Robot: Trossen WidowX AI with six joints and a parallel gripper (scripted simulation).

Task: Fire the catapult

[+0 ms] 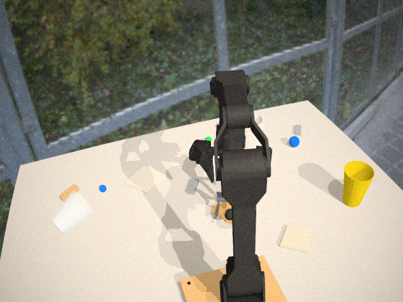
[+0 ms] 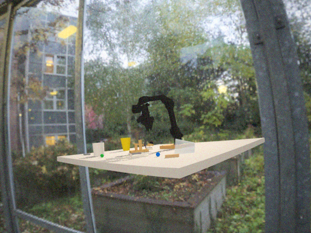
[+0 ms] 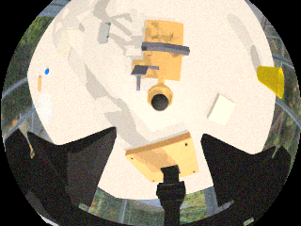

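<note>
Right now the black ball is 10 cm below my gripper tip and 1 cm behind it. From my gripper tip the other things lie so: tan square tile (16 cm to the right, 16 cm below, 10 cm behind); then wooden catapult (11 cm below, 6 cm ahead, 1 cm to the right); then yellow cup (39 cm to the right, 13 cm below, 2 cm behind).
</note>
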